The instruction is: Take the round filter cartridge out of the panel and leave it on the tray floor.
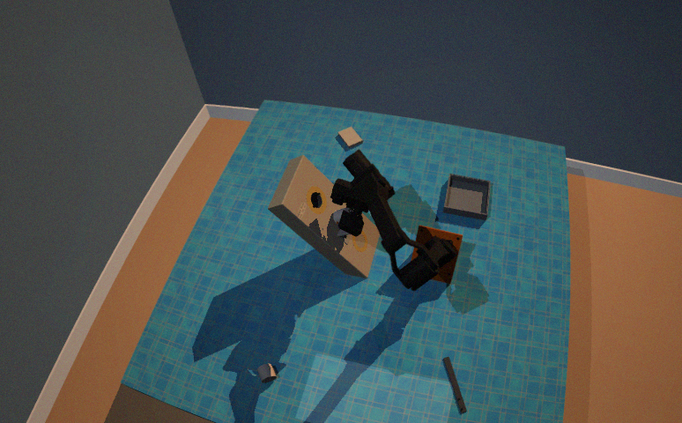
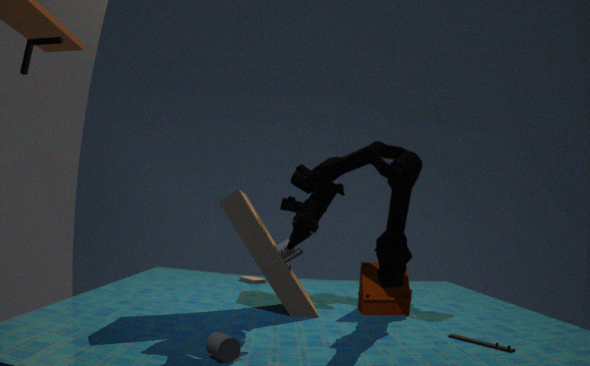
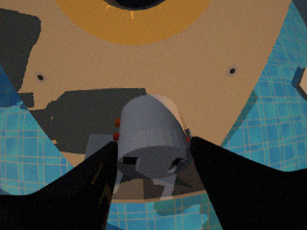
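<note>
My gripper tip is now 40 mm short of the tan service panel, 20 mm above it and 10 mm to the right of it. The rest, counted from my gripper tip: small tan block 480 mm to the right, 160 mm below, 100 mm ahead; then round grey filter cartridge right at my gripper tip; then grey tray 370 mm behind, 260 mm to the right, 160 mm below.
</note>
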